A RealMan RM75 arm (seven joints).
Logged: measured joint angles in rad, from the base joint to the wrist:
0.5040, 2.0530, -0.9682, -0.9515, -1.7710, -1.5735, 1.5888
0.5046, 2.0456, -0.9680, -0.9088, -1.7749, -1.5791, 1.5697
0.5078, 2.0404, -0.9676, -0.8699, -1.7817, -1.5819, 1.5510
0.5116, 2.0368, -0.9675, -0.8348, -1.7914, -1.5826, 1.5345
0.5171, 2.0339, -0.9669, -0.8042, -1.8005, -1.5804, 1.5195
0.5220, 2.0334, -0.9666, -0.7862, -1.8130, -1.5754, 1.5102
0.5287, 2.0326, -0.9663, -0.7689, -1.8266, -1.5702, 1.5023
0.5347, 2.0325, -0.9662, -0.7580, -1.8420, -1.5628, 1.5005
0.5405, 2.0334, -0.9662, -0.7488, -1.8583, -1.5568, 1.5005
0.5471, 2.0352, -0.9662, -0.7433, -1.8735, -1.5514, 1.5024
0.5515, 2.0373, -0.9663, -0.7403, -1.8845, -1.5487, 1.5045
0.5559, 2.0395, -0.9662, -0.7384, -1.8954, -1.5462, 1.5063
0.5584, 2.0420, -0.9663, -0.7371, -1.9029, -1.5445, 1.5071
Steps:
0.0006, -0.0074, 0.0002, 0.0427, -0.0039, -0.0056, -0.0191
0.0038, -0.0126, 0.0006, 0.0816, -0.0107, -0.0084, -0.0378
0.0076, -0.0162, 0.0007, 0.1167, -0.0204, -0.0091, -0.0543
0.0131, -0.0191, 0.0013, 0.1473, -0.0295, -0.0069, -0.0693
0.0180, -0.0196, 0.0016, 0.1653, -0.0420, -0.0019, -0.0786
0.0247, -0.0204, 0.0019, 0.1826, -0.0556, 0.0033, -0.0865
0.0307, -0.0205, 0.0020, 0.1935, -0.0710, 0.0107, -0.0883
0.0365, -0.0196, 0.0020, 0.2027, -0.0873, 0.0167, -0.0883
0.0431, -0.0178, 0.0020, 0.2082, -0.1025, 0.0221, -0.0864
0.0475, -0.0157, 0.0019, 0.2112, -0.1135, 0.0248, -0.0843
0.0519, -0.0135, 0.0020, 0.2131, -0.1244, 0.0273, -0.0825
0.0544, -0.0110, 0.0019, 0.2144, -0.1319, 0.0290, -0.0817

